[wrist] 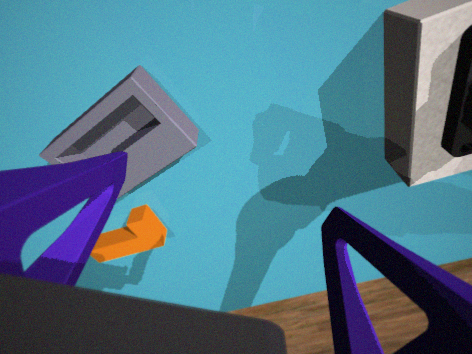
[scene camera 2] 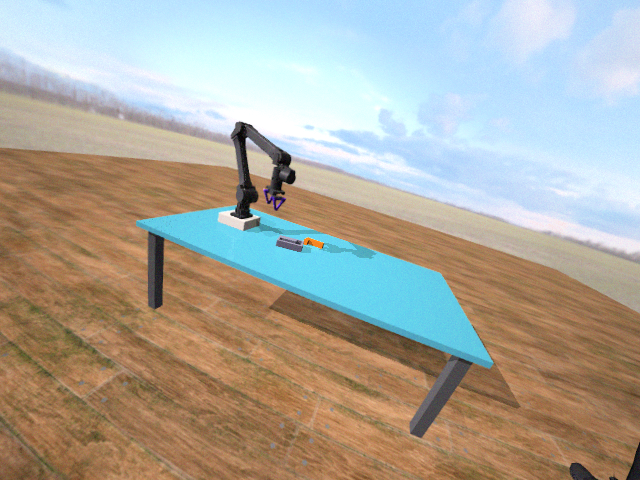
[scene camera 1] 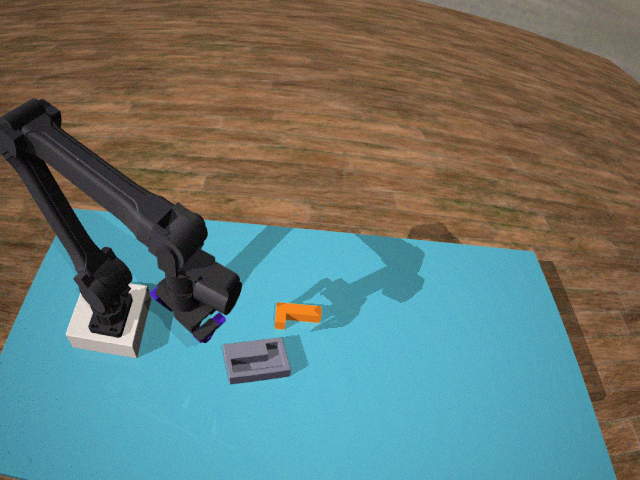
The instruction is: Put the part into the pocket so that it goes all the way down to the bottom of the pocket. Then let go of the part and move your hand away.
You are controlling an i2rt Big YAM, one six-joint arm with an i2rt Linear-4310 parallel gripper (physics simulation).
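Places are measured from the arm's base along level axes (x right, y back, z down), in metres.
Where they show: gripper, fingertip midpoint: (wrist: 233, 192) (scene camera 2: 272, 207) (scene camera 1: 189, 324); arm's base, link origin: (scene camera 2: 241, 216) (scene camera 1: 111, 314).
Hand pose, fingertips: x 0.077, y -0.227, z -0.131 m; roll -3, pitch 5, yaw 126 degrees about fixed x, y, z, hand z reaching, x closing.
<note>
Things, the pixels of their top centre, and the offset from my fingertips. "*": a spot on its surface instead. Level surfaces: height alone.
- orange L-shaped part, top centre: (wrist: 119, 243) (scene camera 1: 298, 314) (scene camera 2: 314, 241) dy -0.224, dx -0.172, dz +0.157 m
- grey block, top centre: (wrist: 118, 151) (scene camera 1: 256, 356) (scene camera 2: 291, 240) dy -0.132, dx -0.035, dz +0.151 m
- empty L-shaped pocket, surface spot: (wrist: 120, 131) (scene camera 1: 256, 366) * dy -0.134, dx -0.028, dz +0.182 m
- blue table, surface height: dz +0.187 m
The orange L-shaped part (scene camera 1: 305, 312) (scene camera 2: 314, 243) (wrist: 150, 233) lies on the table just behind the grey block in scene camera 1. The grey block (scene camera 1: 248, 351) (scene camera 2: 290, 246) (wrist: 167, 146) has an empty L-shaped pocket (scene camera 1: 266, 363) (wrist: 120, 131) in its top. My gripper (scene camera 1: 180, 318) (scene camera 2: 272, 205) (wrist: 233, 192) is open and empty, with purple fingers. It hangs above the table between the arm's base and the block, apart from both block and part. In the wrist view, the left finger covers a corner of the block and one end of the part.
The arm's white base block (scene camera 1: 105, 339) (scene camera 2: 238, 221) (wrist: 400, 80) stands on the blue table (scene camera 1: 413, 413) (scene camera 2: 361, 299) (wrist: 240, 45), left of the grey block in scene camera 1. The far table edge is behind the part. The arm's shadow falls near the part.
</note>
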